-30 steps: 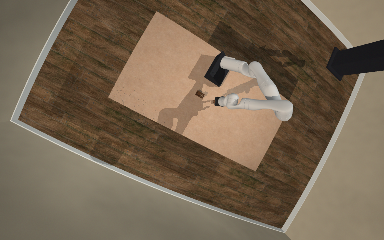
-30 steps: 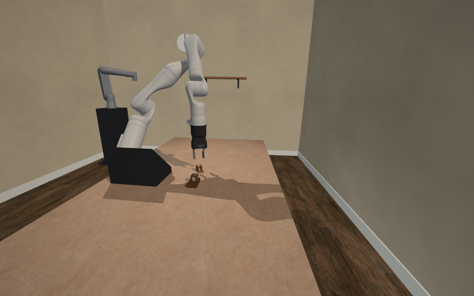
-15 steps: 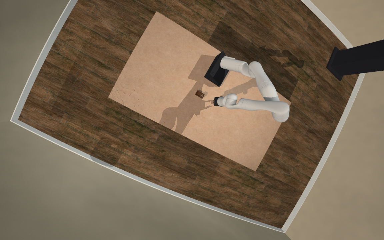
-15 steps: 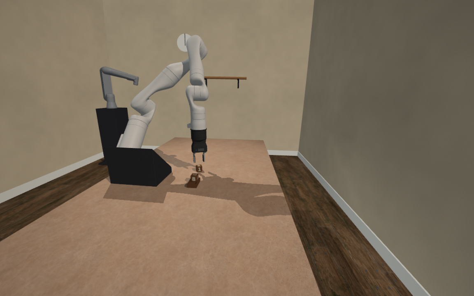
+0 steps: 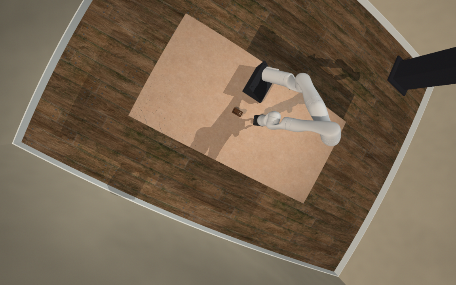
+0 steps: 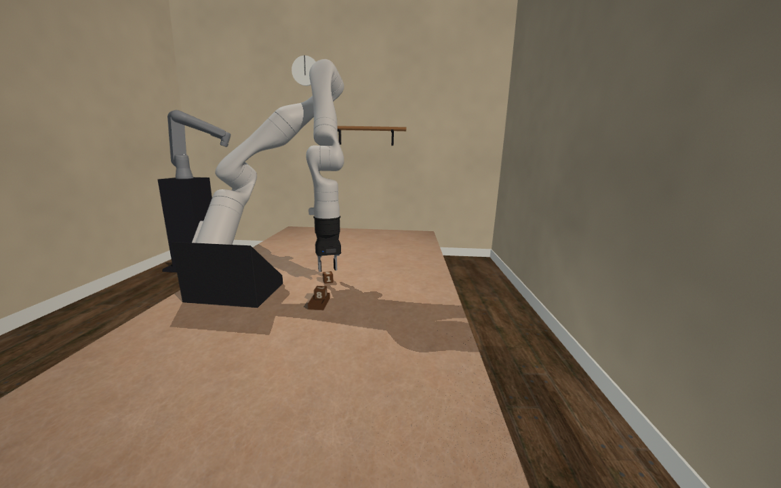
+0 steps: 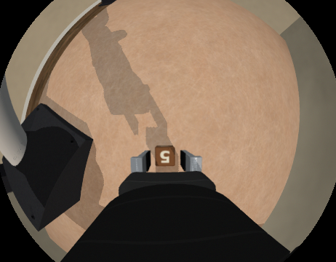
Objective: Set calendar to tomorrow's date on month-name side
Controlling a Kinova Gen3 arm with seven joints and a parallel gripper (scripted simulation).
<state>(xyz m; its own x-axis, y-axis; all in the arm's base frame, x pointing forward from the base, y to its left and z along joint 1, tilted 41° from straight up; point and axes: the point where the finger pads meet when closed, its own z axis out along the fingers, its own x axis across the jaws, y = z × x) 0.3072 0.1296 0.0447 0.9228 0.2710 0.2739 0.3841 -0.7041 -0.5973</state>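
My gripper is now 40 mm above the brown cube. From my hand the other things lie so: dark wooden tray: 10 mm ahead, 160 mm to the right, 50 mm below.
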